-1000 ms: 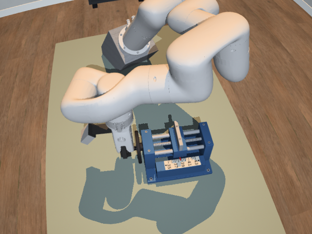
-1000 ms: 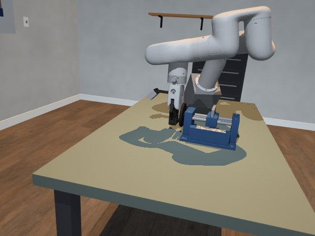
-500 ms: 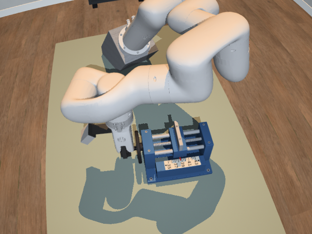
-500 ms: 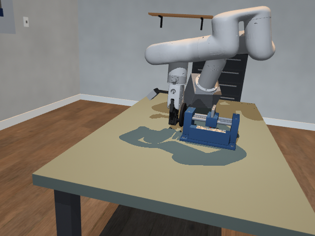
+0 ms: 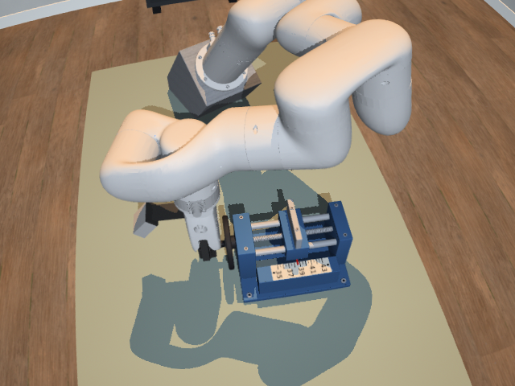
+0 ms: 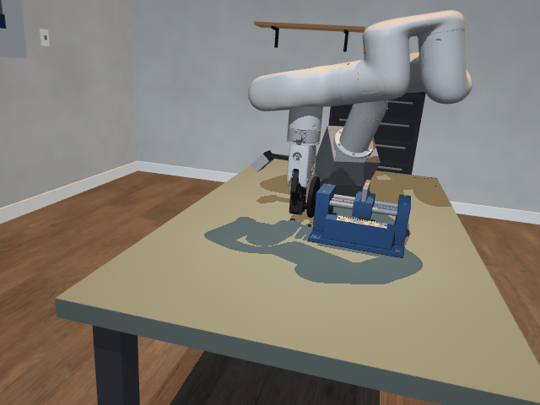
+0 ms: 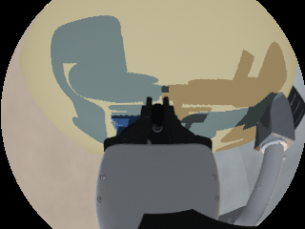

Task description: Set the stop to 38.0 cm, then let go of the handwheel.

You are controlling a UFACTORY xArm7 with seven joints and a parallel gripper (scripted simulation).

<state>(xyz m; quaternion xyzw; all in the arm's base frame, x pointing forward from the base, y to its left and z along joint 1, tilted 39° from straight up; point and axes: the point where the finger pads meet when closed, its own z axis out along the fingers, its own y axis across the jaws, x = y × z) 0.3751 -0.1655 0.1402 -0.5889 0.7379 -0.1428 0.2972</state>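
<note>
Now: the handwheel 1 cm ahead of my hand, 2 cm to the left of it and 1 cm above it. From my hand the other things lie so: stop plate 6 cm ahead, 15 cm to the left, 4 cm above.
</note>
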